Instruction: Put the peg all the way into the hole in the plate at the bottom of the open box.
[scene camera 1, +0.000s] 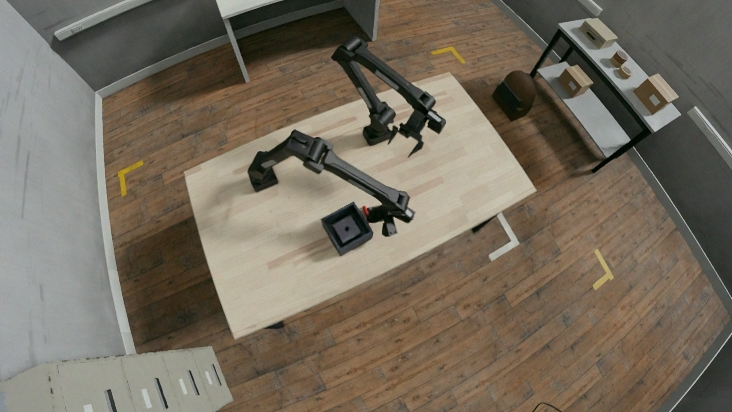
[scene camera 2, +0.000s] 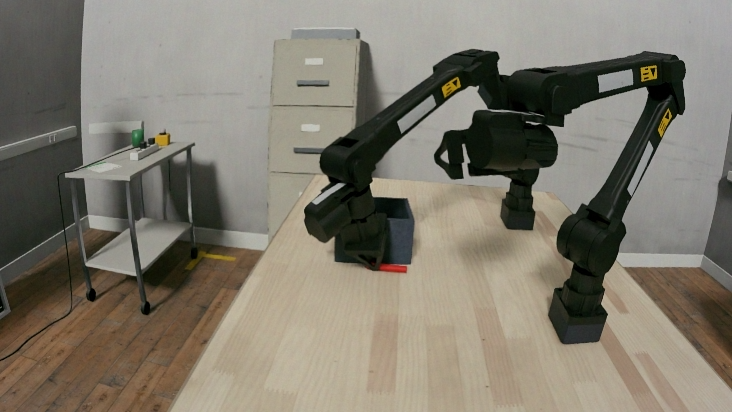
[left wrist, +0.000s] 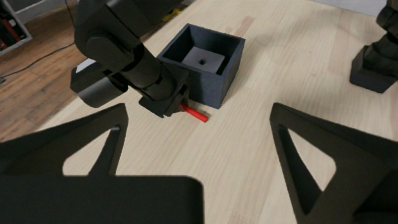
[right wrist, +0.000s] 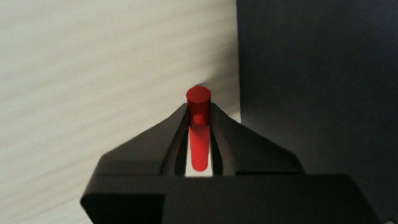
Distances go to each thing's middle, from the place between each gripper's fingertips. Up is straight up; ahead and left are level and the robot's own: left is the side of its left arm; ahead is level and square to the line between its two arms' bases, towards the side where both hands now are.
The red peg (right wrist: 198, 98) is 20 mm behind my right hand (scene camera 2: 375, 267) and 10 mm below it. Round my right hand: grey plate (left wrist: 205, 60): 120 mm to the right, 30 mm above, 10 mm ahead; then dark blue box (scene camera 2: 400, 222): 120 mm to the right, 10 mm ahead, 10 mm above.
My left hand (scene camera 2: 460, 156) is 11 cm short of the red peg, 18 cm to the left of it and 27 cm above it. Round my left hand: grey plate (15 cm ahead, 29 cm to the right, 24 cm below); then dark blue box (15 cm ahead, 29 cm to the right, 26 cm below).
